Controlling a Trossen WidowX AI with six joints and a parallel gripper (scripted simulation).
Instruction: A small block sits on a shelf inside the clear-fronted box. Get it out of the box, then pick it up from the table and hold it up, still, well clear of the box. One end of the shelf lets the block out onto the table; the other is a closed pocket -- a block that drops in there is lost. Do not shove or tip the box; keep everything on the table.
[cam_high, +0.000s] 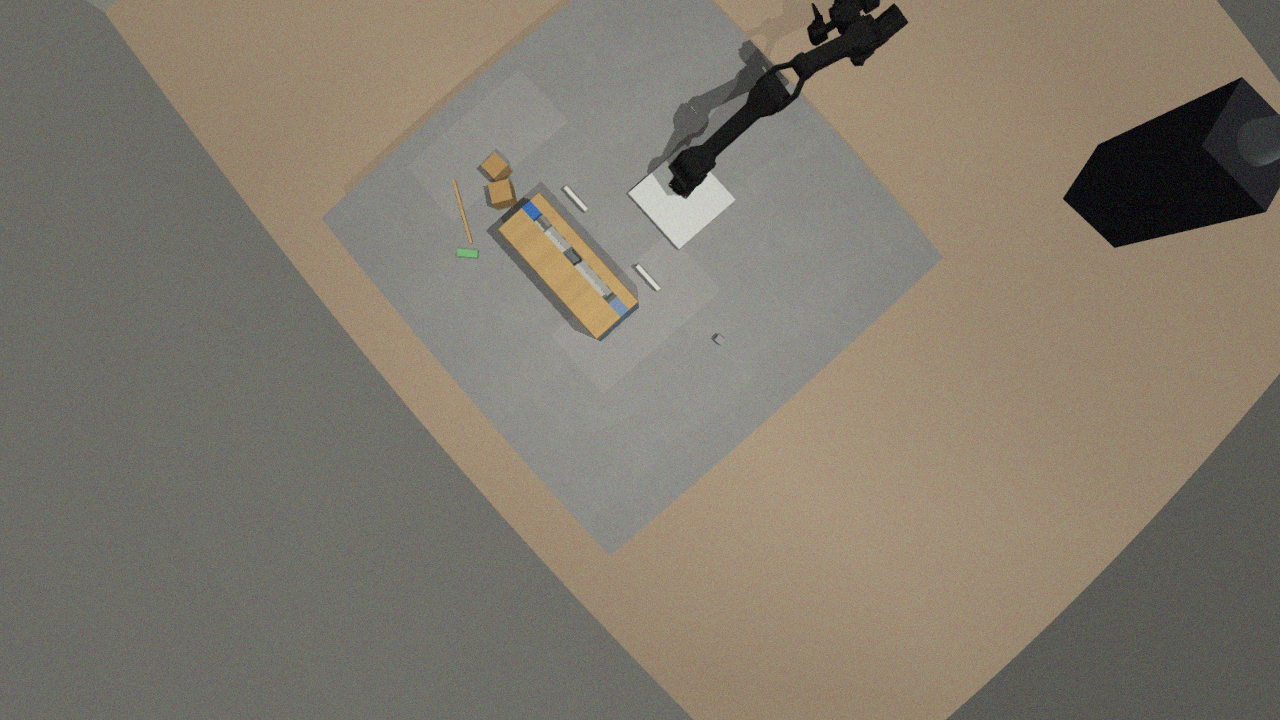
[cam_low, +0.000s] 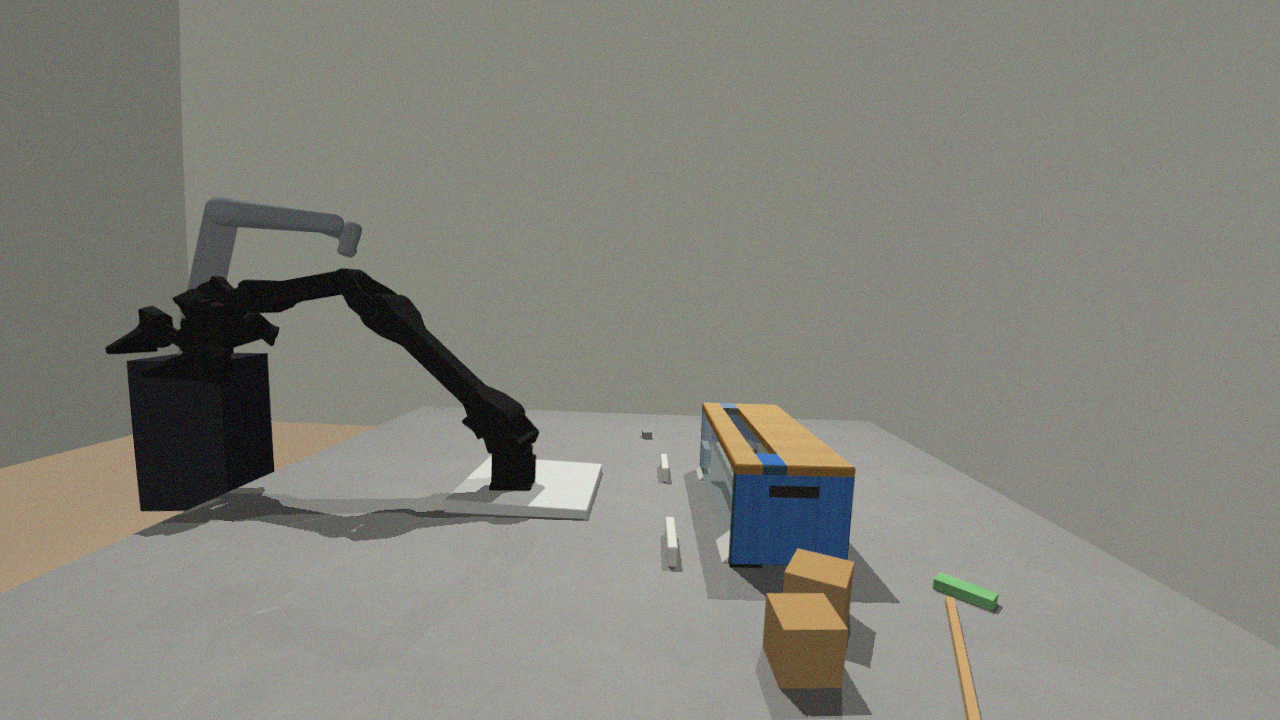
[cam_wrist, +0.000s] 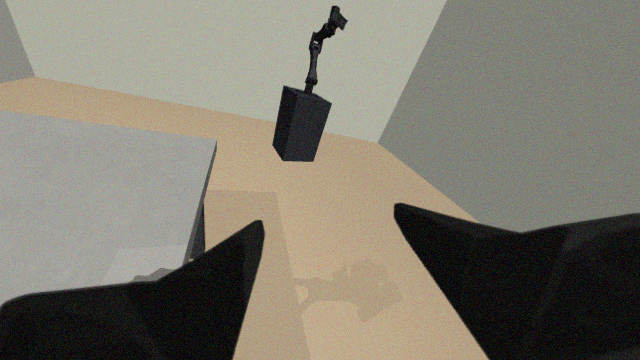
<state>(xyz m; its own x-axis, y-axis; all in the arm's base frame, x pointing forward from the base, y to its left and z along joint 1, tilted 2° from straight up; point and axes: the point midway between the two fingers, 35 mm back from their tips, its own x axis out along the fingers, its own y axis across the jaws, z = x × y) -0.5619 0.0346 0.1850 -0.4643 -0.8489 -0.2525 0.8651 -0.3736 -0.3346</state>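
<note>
Now: gripper tip 920 mm short of the box, 150 mm above it and 90 mm to the left of it. Also, from my gripper tip: grey block (930 mm ahead, 120 mm below, 100 mm to the right); wooden stick (1020 mm ahead, 450 mm to the right, 210 mm below).
</note>
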